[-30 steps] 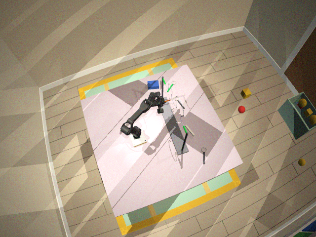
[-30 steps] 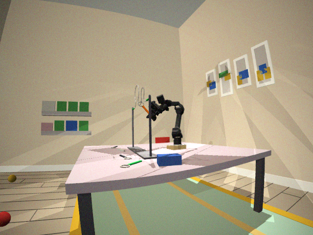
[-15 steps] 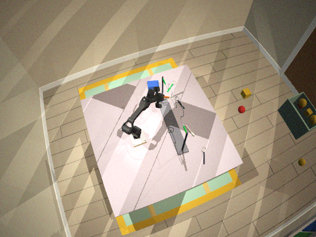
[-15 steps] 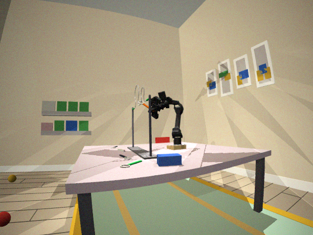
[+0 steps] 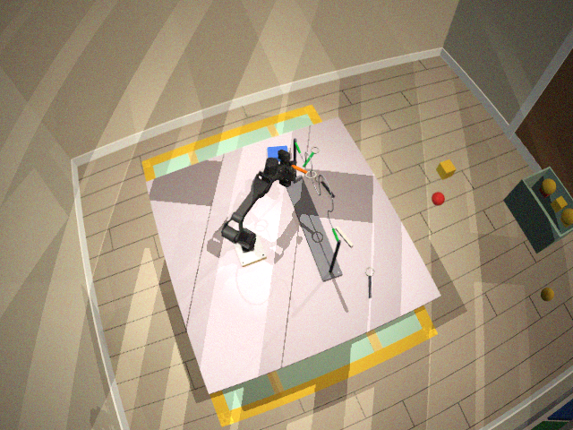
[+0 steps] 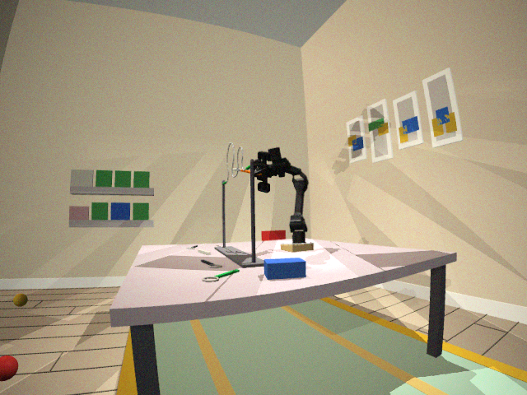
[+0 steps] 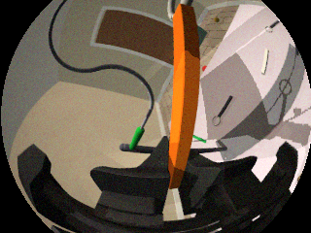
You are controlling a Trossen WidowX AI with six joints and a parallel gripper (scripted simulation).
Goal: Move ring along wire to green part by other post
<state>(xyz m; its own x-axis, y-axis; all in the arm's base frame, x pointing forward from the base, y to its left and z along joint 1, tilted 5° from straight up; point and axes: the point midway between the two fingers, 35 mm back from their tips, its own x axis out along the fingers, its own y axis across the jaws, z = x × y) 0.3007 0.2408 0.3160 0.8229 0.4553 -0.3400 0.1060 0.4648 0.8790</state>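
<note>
Right now the orange-handled ring is 10 mm ahead of my gripper tip, 90 mm to the right of it and 30 mm above it. Also, from my gripper tip: white stick 190 mm ahead, 290 mm to the right, 360 mm below; blue block 30 mm behind, 310 mm to the left, 350 mm below; green-handled ring 180 mm ahead, 270 mm to the left, 370 mm below.
</note>
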